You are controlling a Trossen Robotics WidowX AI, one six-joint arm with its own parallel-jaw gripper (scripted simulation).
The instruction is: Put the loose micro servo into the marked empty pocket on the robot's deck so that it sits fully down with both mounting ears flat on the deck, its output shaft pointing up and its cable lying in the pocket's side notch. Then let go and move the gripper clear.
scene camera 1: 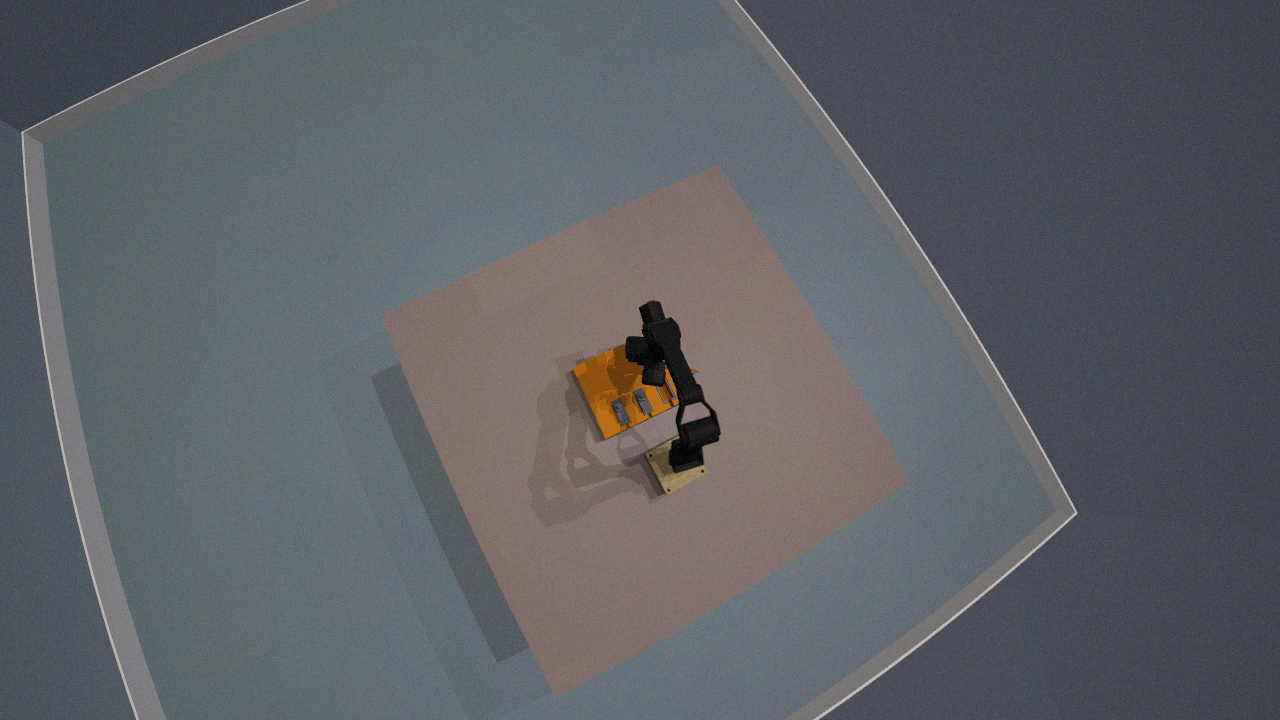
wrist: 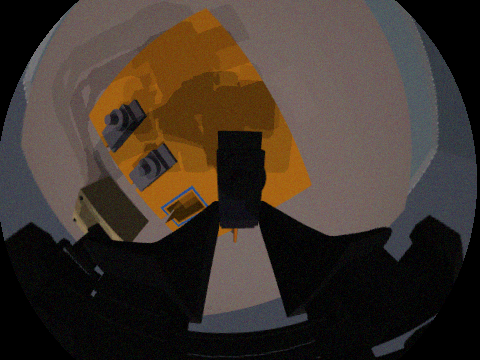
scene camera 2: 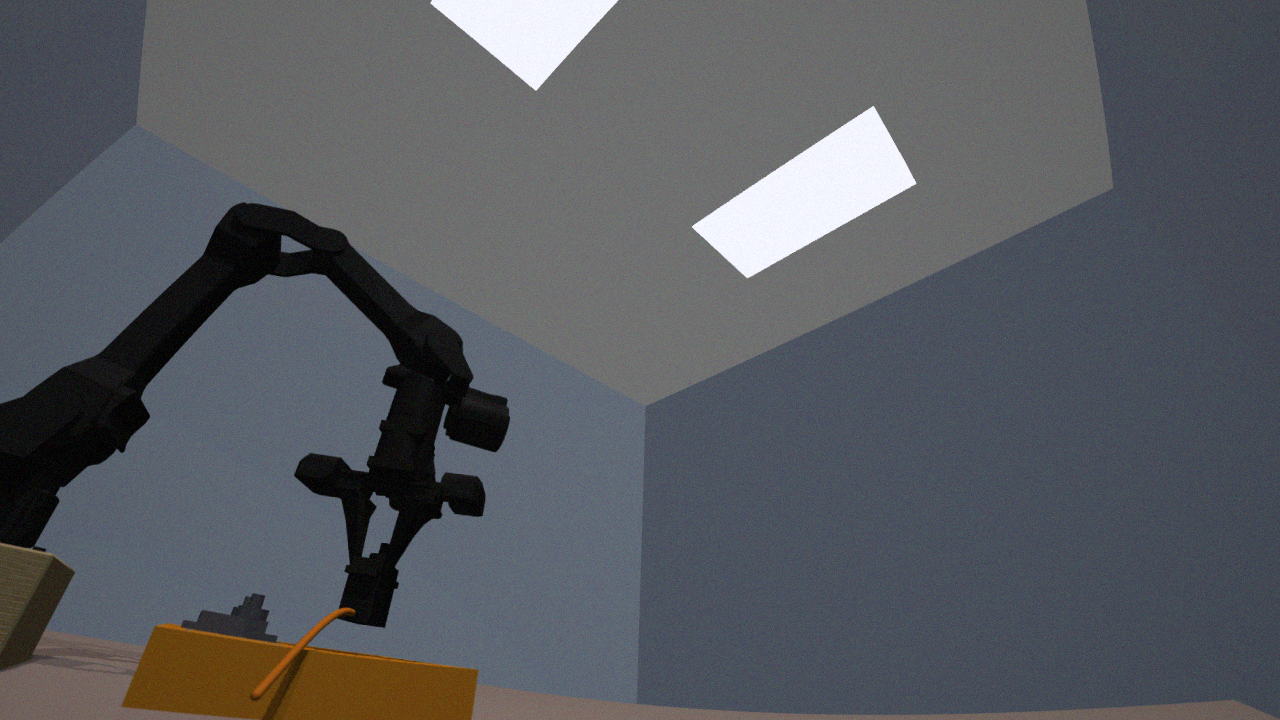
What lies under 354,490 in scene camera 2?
My gripper.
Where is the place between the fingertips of my gripper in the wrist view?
238,206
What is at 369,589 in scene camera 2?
A micro servo.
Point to an orange deck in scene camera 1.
At 609,376
